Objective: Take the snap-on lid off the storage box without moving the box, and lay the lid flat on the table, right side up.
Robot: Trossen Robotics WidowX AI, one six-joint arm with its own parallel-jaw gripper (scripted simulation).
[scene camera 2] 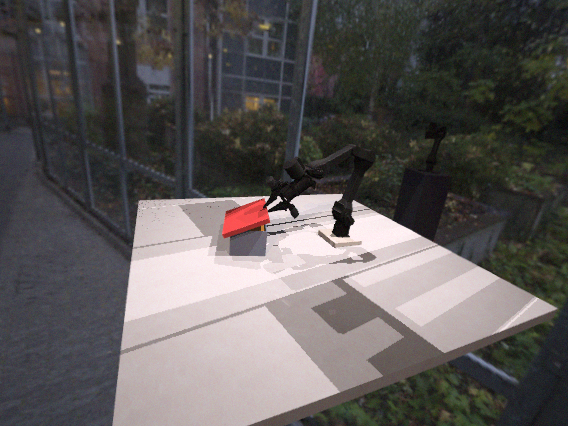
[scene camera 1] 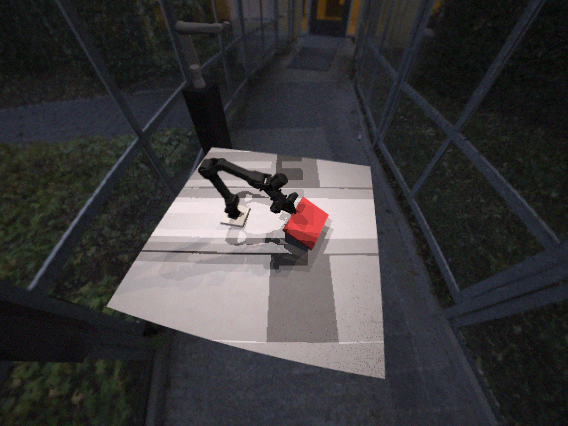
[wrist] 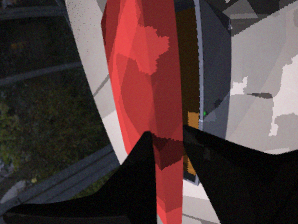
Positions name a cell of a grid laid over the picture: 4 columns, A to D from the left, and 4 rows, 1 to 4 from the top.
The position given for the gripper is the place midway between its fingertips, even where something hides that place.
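Scene camera 1 has a red lid (scene camera 1: C3). You'd find that red lid in scene camera 2 (scene camera 2: B3) as well, and that camera also shows the gripper (scene camera 2: B2) and a grey storage box (scene camera 2: B3). The red lid is there in the wrist view (wrist: B1) too, and the gripper is visible in the wrist view (wrist: C3).
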